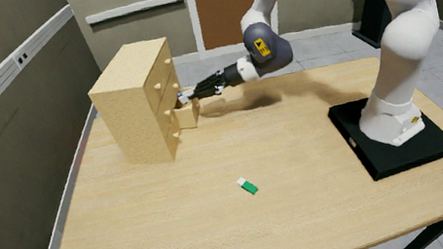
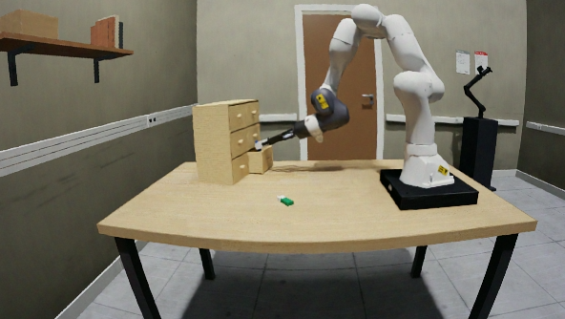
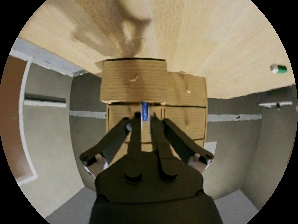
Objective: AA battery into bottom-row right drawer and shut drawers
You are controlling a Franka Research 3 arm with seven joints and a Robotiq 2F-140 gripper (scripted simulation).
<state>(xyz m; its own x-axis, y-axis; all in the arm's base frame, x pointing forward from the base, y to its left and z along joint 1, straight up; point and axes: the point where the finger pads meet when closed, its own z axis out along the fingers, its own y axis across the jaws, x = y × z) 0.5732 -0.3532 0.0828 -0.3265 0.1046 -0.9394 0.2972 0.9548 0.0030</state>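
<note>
Now: hand 20 mm short of the AA battery, 10 mm to the left of it and 10 mm above it. Round my hand: green object (80 mm behind, 360 mm to the left, 120 mm below).
</note>
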